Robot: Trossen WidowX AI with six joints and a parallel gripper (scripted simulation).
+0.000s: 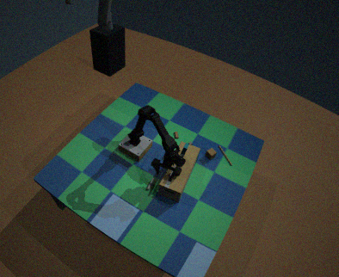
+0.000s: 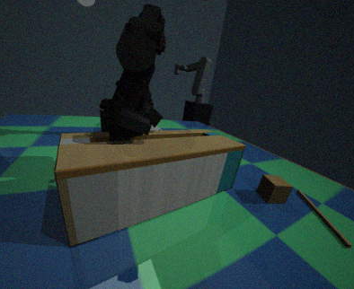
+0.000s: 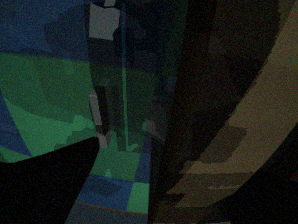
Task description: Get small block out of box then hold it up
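Now: the dark object 60 mm ahead of my gripper tip and 10 mm to the right of it. From my gripper tip the other things lie so: brown block (150 mm ahead, 400 mm to the left, 60 mm below); then box (20 mm ahead, 110 mm to the left, 30 mm below).
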